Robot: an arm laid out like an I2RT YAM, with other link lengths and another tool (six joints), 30 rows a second.
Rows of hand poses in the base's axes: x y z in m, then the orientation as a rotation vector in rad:
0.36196, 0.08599, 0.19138, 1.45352, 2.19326, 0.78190
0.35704, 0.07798, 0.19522, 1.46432, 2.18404, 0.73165
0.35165, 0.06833, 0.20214, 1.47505, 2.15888, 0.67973
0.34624, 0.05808, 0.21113, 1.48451, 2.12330, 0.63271
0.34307, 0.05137, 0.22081, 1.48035, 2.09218, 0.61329
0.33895, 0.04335, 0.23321, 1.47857, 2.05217, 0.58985
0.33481, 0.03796, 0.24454, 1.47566, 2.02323, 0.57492
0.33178, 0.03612, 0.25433, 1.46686, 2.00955, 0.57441
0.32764, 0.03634, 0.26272, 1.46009, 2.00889, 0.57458
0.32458, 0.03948, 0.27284, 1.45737, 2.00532, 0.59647
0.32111, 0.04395, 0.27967, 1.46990, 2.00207, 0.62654
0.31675, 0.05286, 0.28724, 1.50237, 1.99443, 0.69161
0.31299, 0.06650, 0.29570, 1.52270, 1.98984, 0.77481
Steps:
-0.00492, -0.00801, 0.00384, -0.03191, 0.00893, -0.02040
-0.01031, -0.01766, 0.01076, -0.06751, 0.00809, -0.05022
-0.01572, -0.02791, 0.01975, -0.10192, -0.00062, -0.08467
-0.01889, -0.03462, 0.02943, -0.12216, -0.01969, -0.10521
-0.02301, -0.04264, 0.04183, -0.14565, -0.04221, -0.13306
-0.02715, -0.04803, 0.05316, -0.16188, -0.05974, -0.15225
-0.03018, -0.04987, 0.06295, -0.16809, -0.07394, -0.15676
-0.03432, -0.04965, 0.07134, -0.17089, -0.07841, -0.15418
-0.03738, -0.04651, 0.08146, -0.15732, -0.08761, -0.15052
-0.04085, -0.04204, 0.08829, -0.13161, -0.08931, -0.15153
-0.04521, -0.03313, 0.09586, -0.07375, -0.08915, -0.15595
-0.04897, -0.01949, 0.10432, -0.00747, -0.09614, -0.14874

